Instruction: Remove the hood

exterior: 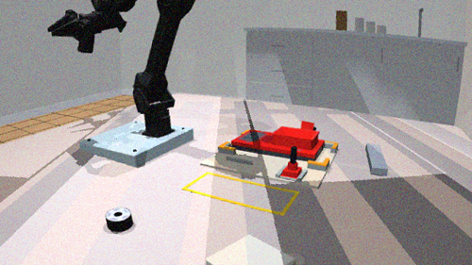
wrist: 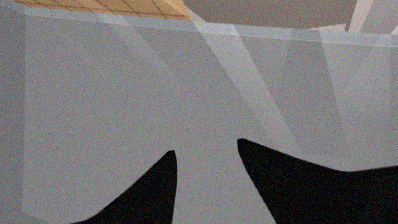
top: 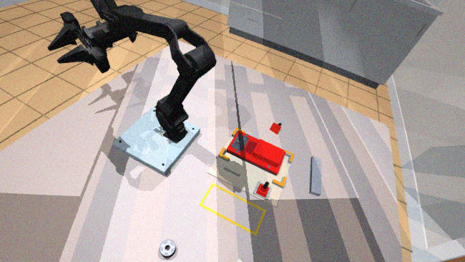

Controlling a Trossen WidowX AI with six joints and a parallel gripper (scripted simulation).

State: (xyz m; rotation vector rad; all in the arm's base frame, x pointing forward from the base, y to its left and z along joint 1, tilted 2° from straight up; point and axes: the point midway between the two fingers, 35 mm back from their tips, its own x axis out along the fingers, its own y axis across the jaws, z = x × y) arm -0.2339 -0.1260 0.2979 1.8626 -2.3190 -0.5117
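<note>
Now: gripper tip 570 mm short of the red hood, 290 mm to the right of it and 270 mm above it. The rest, counted from my gripper tip: white slab (670 mm ahead, 310 mm below, 100 mm to the right); then wheel (470 mm ahead, 300 mm below, 140 mm to the right).
</note>
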